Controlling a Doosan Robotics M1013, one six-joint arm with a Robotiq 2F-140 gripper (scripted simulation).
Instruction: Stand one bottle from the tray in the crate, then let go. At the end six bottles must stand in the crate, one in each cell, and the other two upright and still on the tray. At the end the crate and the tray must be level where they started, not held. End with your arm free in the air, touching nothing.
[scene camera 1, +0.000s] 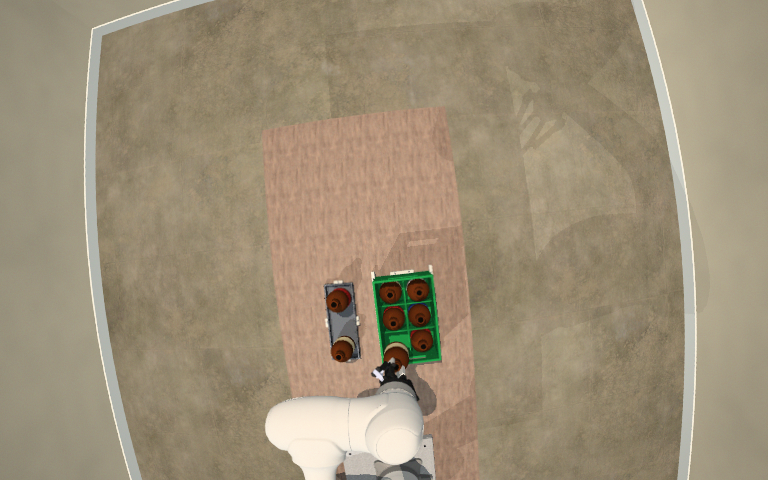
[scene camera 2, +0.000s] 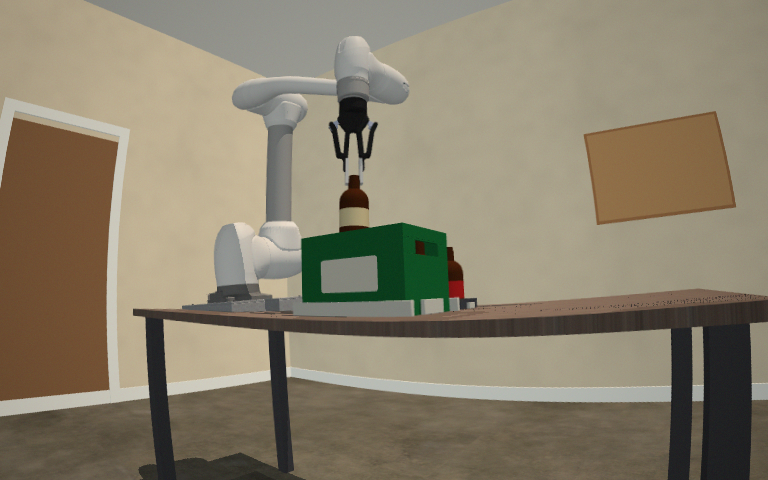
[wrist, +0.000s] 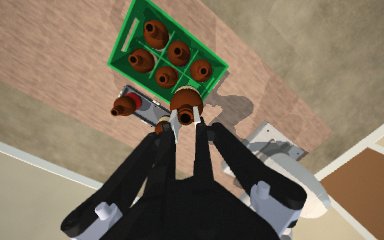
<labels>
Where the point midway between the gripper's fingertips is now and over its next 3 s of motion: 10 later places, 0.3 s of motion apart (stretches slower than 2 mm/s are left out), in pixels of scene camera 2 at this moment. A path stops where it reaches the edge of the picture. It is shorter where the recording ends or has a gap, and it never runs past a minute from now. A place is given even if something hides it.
The gripper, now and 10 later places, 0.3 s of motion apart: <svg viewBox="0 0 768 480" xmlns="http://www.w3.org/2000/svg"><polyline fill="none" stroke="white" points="354,184 354,184 354,186 353,188 353,192 353,194 353,196 353,196 353,197 354,198 354,199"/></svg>
</labels>
